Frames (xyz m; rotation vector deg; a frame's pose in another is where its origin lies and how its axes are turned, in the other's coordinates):
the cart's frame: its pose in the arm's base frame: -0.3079 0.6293 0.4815 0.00 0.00 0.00
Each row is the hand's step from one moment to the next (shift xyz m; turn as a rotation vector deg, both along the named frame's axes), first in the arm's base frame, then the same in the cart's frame.
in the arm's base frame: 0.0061 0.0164 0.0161 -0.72 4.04 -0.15
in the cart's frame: 0.0061 0.0164 0.0161 -0.72 4.04 -0.15
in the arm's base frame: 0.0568 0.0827 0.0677 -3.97 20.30 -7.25
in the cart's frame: 0.0568 0.0827 0.0677 -3.97 20.30 -7.25
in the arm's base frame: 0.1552 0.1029 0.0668 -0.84 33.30 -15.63
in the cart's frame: 0.1552 0.1029 0.0668 -0.84 33.30 -15.63
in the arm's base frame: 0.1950 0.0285 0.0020 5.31 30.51 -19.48
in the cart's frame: 0.1950 0.0285 0.0020 5.31 30.51 -19.48
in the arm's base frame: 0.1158 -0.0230 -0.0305 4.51 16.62 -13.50
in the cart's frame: 0.1158 -0.0230 -0.0305 4.51 16.62 -13.50
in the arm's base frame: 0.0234 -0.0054 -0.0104 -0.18 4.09 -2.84
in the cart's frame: 0.0234 -0.0054 -0.0104 -0.18 4.09 -2.84
